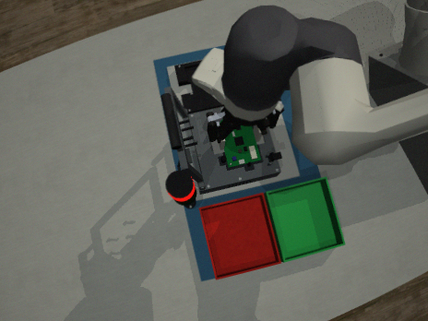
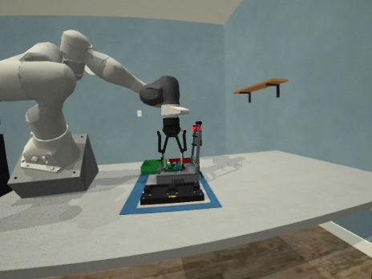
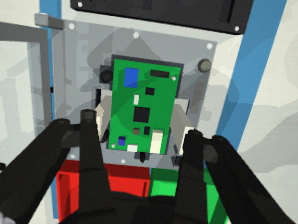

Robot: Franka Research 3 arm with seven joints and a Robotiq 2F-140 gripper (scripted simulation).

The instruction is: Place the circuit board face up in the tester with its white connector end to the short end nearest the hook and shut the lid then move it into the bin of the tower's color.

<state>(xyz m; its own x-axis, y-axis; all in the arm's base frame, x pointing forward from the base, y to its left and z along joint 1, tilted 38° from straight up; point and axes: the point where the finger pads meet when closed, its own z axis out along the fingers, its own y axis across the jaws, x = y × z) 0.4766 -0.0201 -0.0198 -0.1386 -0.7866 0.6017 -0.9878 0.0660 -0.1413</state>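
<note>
The green circuit board is 20 mm below my hand. From my hand the other things lie so: latch hook: 70 mm to the left, 50 mm behind, 10 mm below; clear lid: 110 mm ahead, 90 mm above, 20 mm to the right; tester plate: 30 mm below, 10 mm to the left, 10 mm ahead.
</note>
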